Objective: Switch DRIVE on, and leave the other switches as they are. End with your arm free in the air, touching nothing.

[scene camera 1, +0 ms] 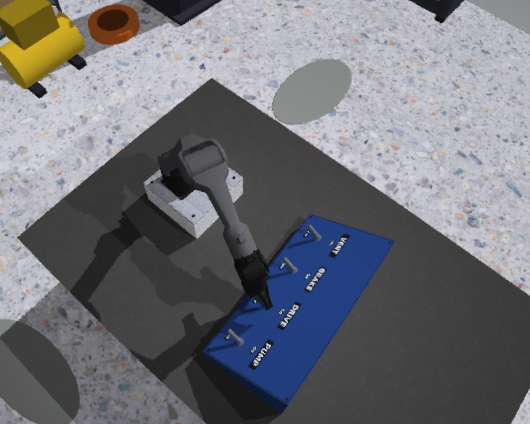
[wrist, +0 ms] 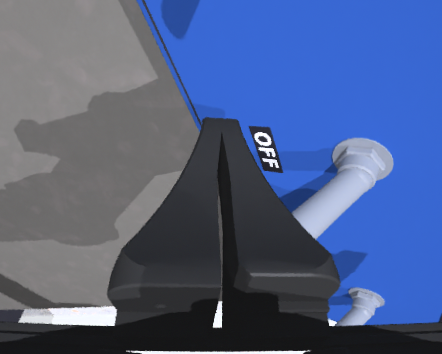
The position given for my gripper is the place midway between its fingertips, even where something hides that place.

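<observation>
From the wrist camera I can see my gripper (wrist: 219,137), and there's a blue switch panel (wrist: 314,94) in there as well.
</observation>
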